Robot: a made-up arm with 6 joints. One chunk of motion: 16 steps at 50 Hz.
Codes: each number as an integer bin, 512 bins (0 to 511) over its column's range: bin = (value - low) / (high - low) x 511, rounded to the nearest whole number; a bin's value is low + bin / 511 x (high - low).
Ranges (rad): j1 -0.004..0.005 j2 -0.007..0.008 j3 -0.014..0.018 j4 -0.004..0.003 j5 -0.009..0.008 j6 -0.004..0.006
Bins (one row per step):
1: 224 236 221 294 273 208
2: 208 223 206 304 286 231
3: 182 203 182 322 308 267
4: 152 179 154 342 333 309
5: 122 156 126 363 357 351
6: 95 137 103 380 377 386
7: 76 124 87 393 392 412
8: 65 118 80 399 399 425
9: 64 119 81 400 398 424
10: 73 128 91 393 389 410
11: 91 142 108 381 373 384
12: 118 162 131 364 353 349
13: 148 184 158 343 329 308
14: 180 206 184 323 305 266
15: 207 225 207 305 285 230
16: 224 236 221 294 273 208
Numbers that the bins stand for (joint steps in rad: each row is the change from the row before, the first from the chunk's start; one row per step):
1: -0.00005 -0.00007 -0.00016 0.00003 0.00008 0.00007
2: -0.00034 -0.00045 -0.00110 0.00016 0.00051 0.00052
3: -0.00079 -0.00104 -0.00260 0.00041 0.00125 0.00123
4: -0.00132 -0.00175 -0.00436 0.00068 0.00208 0.00205
5: -0.00185 -0.00242 -0.00611 0.00097 0.00288 0.00287
6: -0.00233 -0.00298 -0.00755 0.00121 0.00354 0.00355
7: -0.00266 -0.00336 -0.00855 0.00138 0.00404 0.00406
8: -0.00286 -0.00354 -0.00899 0.00147 0.00427 0.00432
9: -0.00287 -0.00351 -0.00893 0.00148 0.00424 0.00430
10: -0.00271 -0.00324 -0.00830 0.00138 0.00394 0.00402
11: -0.00240 -0.00283 -0.00724 0.00122 0.00341 0.00351
12: -0.00192 -0.00224 -0.00580 0.00099 0.00274 0.00283
13: -0.00139 -0.00160 -0.00411 0.00070 0.00195 0.00203
14: -0.00083 -0.00095 -0.00248 0.00042 0.00115 0.00121
15: -0.00035 -0.00040 -0.00104 0.00018 0.00048 0.00050
16: -0.00005 -0.00007 -0.00016 0.00003 0.00008 0.00007

